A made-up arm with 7 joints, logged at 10 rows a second.
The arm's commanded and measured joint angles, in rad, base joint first. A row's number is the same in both.
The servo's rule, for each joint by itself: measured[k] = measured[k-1] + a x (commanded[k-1-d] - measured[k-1]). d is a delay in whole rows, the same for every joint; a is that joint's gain. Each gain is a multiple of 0.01, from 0.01 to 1. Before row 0 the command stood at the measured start. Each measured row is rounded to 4 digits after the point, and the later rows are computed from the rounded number. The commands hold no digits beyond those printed.
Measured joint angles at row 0:
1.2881 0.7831 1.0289 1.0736 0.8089 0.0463 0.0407
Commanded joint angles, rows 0 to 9:
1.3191 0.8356 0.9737 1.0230 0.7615 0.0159 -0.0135
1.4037 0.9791 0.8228 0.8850 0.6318 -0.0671 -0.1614
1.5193 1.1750 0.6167 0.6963 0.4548 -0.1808 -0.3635
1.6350 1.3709 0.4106 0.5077 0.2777 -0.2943 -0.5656
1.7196 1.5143 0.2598 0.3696 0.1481 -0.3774 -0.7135
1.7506 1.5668 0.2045 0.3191 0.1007 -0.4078 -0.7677
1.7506 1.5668 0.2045 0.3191 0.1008 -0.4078 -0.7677
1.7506 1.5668 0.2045 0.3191 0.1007 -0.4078 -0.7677
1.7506 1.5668 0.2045 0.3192 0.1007 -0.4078 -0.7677
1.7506 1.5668 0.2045 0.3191 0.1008 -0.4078 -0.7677
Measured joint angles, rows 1 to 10:
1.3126 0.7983 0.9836 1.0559 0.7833 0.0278 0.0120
1.3846 0.8507 0.8517 0.9961 0.7015 -0.0301 -0.0799
1.4910 0.9447 0.6590 0.8912 0.5683 -0.1220 -0.2302
1.6048 1.0683 0.4553 0.7570 0.4114 -0.2271 -0.4080
1.6955 1.1976 0.2950 0.6214 0.2692 -0.3188 -0.5699
1.7390 1.3047 0.2208 0.5156 0.1782 -0.3731 -0.6747
1.7482 1.3807 0.2074 0.4468 0.1364 -0.3943 -0.7240
1.7501 1.4347 0.2050 0.4021 0.1171 -0.4025 -0.7472
1.7505 1.4730 0.2046 0.3731 0.1082 -0.4057 -0.7581
1.7506 1.5002 0.2045 0.3542 0.1042 -0.4070 -0.7632
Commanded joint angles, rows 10 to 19:
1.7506 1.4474 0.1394 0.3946 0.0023 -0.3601 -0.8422
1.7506 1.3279 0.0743 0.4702 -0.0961 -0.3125 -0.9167
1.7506 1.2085 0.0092 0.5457 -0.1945 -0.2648 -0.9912
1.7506 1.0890 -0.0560 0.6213 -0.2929 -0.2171 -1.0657
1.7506 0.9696 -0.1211 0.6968 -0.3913 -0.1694 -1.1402
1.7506 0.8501 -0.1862 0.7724 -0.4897 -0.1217 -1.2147
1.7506 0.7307 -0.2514 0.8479 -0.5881 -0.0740 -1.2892
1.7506 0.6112 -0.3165 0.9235 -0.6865 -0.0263 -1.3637
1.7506 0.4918 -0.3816 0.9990 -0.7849 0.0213 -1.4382
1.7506 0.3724 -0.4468 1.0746 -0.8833 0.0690 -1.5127
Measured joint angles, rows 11 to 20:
1.7506 1.4849 0.1511 0.3683 0.0492 -0.3784 -0.8051
1.7506 1.4394 0.0881 0.4040 -0.0293 -0.3382 -0.8642
1.7506 1.3724 0.0234 0.4536 -0.1185 -0.2934 -0.9315
1.7506 1.2902 -0.0417 0.5123 -0.2127 -0.2469 -1.0026
1.7506 1.1972 -0.1068 0.5769 -0.3091 -0.1996 -1.0755
1.7506 1.0965 -0.1719 0.6453 -0.4066 -0.1521 -1.1493
1.7506 0.9904 -0.2371 0.7162 -0.5046 -0.1045 -1.2234
1.7506 0.8804 -0.3022 0.7888 -0.6028 -0.0568 -1.2978
1.7506 0.7677 -0.3673 0.8624 -0.7011 -0.0092 -1.3722
1.7506 0.6531 -0.4325 0.9367 -0.7995 0.0385 -1.4467

